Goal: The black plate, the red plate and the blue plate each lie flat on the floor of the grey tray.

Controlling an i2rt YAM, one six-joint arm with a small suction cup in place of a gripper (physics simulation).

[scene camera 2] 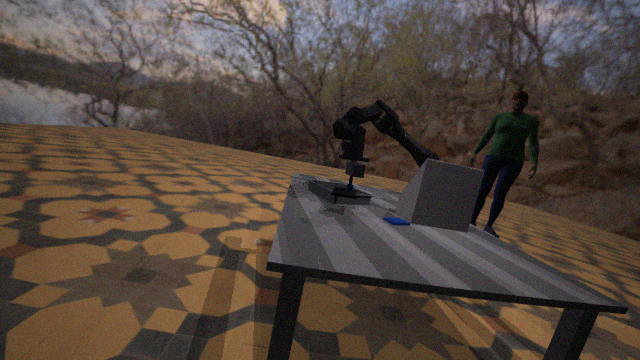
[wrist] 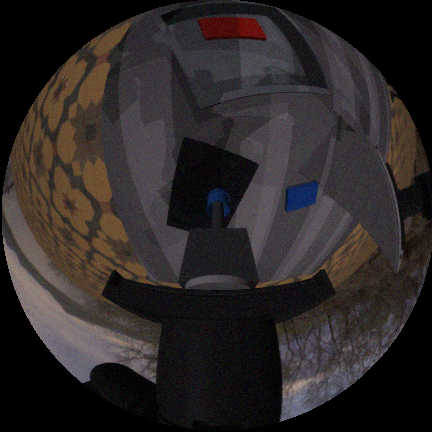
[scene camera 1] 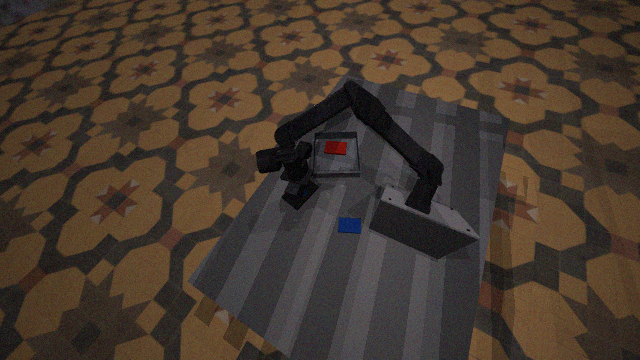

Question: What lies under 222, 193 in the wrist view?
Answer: My suction cup.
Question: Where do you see a black plate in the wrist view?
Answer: At 200, 167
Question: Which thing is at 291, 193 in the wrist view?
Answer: A blue plate.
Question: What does my suction cup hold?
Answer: A black plate.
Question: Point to a grey tray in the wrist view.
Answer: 218, 70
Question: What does the red plate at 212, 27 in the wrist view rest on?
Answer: A grey tray.
